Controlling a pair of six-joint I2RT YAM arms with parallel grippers.
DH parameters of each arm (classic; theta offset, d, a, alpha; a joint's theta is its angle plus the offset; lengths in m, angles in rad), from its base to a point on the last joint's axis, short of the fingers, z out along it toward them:
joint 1: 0 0.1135 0.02 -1.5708
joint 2: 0 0 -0.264 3.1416
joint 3: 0.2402 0 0.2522 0
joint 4: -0.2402 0 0.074 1.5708
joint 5: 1.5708 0 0 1.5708
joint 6: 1.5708 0.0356 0 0
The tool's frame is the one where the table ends.
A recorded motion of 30 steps. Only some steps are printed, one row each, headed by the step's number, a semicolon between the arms.
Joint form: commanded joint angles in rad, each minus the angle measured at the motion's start. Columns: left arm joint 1, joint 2, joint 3, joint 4, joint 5, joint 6; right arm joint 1, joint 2, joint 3, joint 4, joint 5, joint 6.
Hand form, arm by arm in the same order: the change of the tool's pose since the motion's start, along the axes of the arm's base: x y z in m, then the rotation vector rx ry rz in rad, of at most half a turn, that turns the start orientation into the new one. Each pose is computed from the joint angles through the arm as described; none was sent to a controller.
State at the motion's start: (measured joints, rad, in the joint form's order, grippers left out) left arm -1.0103 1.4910 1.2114 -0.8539 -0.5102 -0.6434; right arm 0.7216 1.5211 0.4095 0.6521 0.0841 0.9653
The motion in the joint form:
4: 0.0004 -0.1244 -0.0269 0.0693 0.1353 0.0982; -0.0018 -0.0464 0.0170 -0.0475 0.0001 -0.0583
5: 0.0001 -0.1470 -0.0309 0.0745 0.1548 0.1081; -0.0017 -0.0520 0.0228 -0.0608 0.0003 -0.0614
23: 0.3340 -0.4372 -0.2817 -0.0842 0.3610 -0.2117; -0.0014 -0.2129 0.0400 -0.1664 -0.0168 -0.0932
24: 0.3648 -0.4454 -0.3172 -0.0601 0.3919 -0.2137; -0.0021 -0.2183 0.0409 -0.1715 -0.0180 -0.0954
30: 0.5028 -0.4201 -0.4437 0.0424 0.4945 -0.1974; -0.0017 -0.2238 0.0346 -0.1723 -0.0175 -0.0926
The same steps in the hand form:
4: -0.0123 0.0116 0.0269 -0.1442 -0.0042 -0.1440; 0.0007 -0.0001 0.0113 -0.0321 -0.0428 0.0235
5: -0.0150 0.0145 0.0316 -0.1669 -0.0063 -0.1632; 0.0010 0.0003 0.0130 -0.0356 -0.0430 0.0248
23: -0.0178 0.1242 0.0053 -0.3799 0.2163 0.3442; -0.0065 -0.0054 0.0467 -0.0064 -0.1113 0.0515
24: -0.0161 0.1290 -0.0029 -0.3988 0.2358 0.3633; -0.0067 -0.0058 0.0477 -0.0069 -0.1131 0.0528
30: -0.0025 0.1475 -0.0406 -0.4350 0.3150 0.4515; -0.0079 -0.0067 0.0470 -0.0060 -0.1105 0.0517

